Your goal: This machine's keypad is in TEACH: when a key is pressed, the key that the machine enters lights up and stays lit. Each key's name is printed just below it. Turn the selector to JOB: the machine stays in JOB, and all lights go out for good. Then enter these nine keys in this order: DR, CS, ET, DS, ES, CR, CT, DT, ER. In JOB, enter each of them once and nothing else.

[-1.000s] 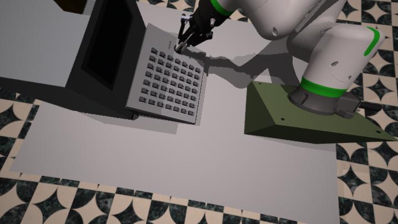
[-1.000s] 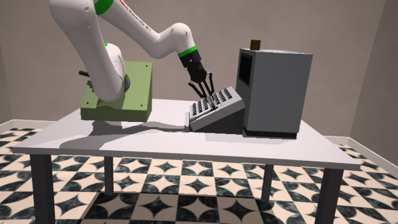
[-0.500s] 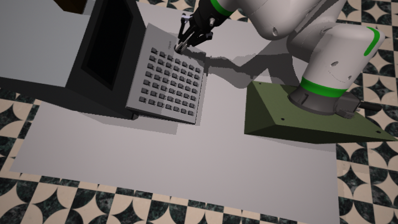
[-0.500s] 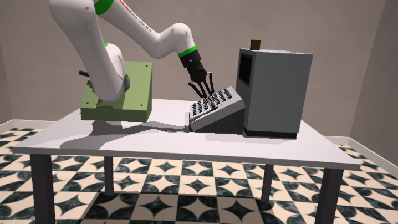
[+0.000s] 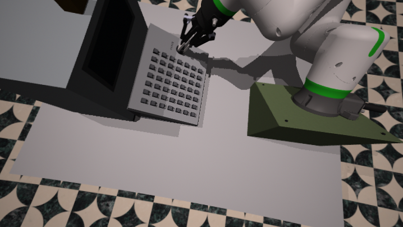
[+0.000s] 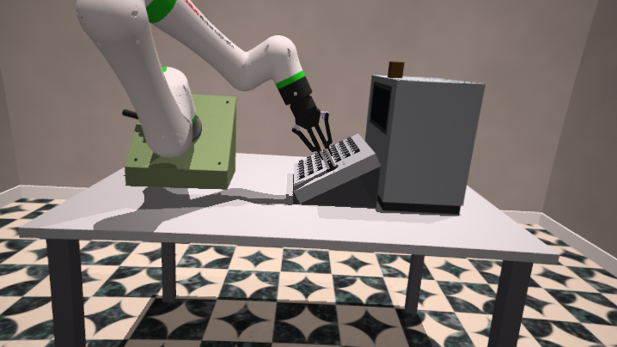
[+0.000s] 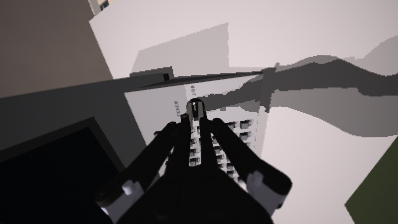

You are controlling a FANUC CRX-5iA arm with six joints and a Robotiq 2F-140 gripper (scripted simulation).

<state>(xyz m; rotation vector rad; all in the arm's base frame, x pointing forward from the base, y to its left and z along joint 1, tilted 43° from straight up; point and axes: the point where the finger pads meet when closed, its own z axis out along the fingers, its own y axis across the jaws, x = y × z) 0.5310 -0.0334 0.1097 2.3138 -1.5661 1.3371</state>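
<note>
My hand is 2 cm above the black selector knob and 1 cm short of it. Also, from my hand: key: 16 cm to the left, 5 cm below, 4 cm behind; grey keypad: 12 cm to the left, 7 cm below, 2 cm ahead.
</note>
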